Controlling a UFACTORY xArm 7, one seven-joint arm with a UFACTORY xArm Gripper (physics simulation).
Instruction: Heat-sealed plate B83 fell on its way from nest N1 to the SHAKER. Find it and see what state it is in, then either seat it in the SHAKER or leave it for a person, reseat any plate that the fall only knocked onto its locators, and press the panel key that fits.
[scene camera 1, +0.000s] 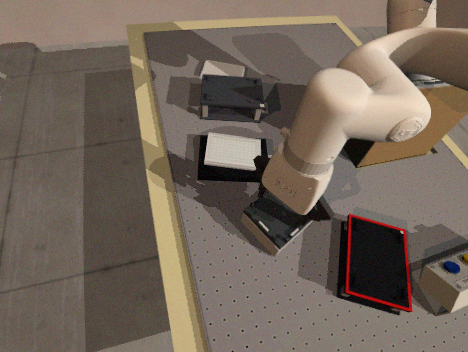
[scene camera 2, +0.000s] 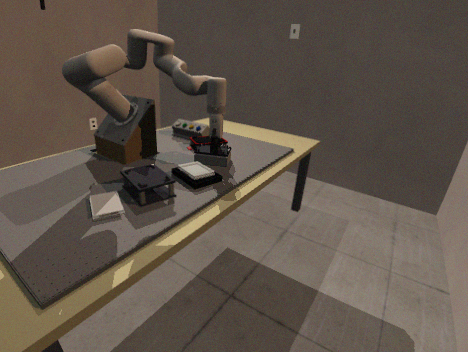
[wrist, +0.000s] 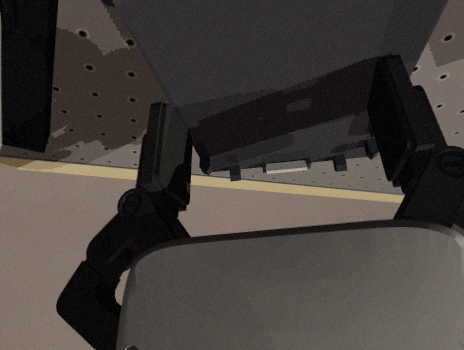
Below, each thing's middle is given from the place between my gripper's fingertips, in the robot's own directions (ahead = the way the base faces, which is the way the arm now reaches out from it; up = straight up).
Labels:
My hand is 10 mm past the shaker (scene camera 1: 245, 220) and 20 mm above it. Also, from my hand: quarantine nest (scene camera 1: 373, 253) (150 mm behind, 140 mm to the left, 20 mm below).

